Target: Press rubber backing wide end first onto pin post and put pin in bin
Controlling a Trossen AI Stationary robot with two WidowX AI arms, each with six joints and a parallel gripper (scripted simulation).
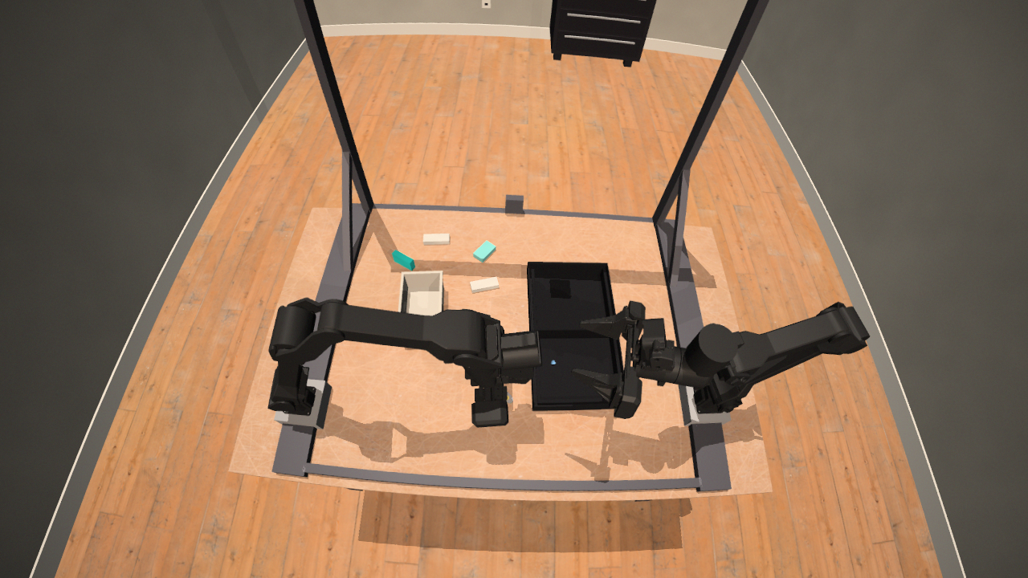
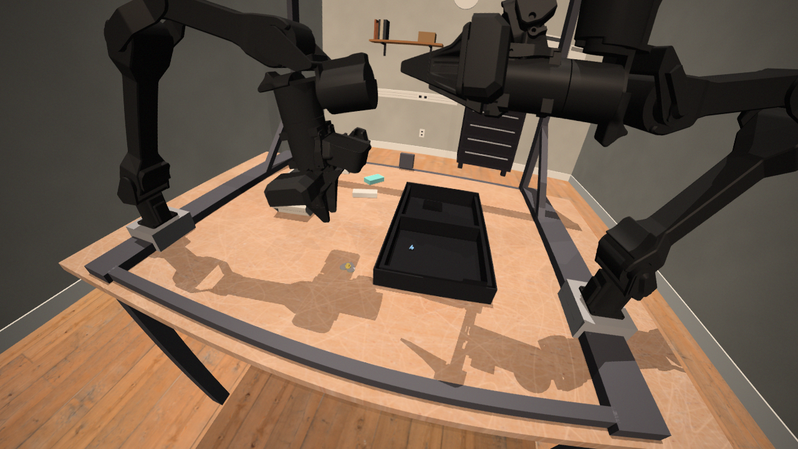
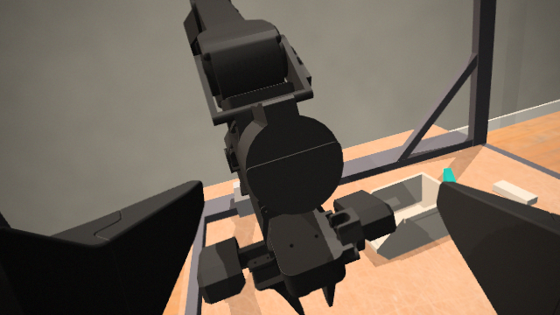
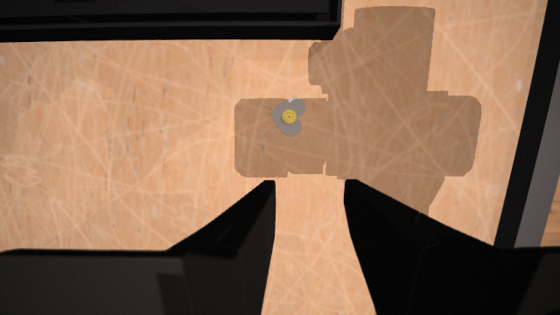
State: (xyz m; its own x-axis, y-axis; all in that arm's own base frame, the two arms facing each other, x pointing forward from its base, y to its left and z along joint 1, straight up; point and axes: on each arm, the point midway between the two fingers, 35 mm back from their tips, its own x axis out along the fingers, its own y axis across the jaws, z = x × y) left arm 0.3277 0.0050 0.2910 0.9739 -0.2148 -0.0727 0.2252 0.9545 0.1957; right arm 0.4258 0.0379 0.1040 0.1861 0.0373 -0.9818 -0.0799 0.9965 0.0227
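Right now the heart-shaped pin is 1 cm behind my right hand, 3 cm to the left of it and 14 cm below it. From my right hand the other things lie so: blue backing (9 cm behind, 14 cm to the left, 14 cm below); then black tray (17 cm behind, 19 cm to the left, 13 cm below); then yellow backing (1 cm behind, 3 cm to the left, 14 cm below).
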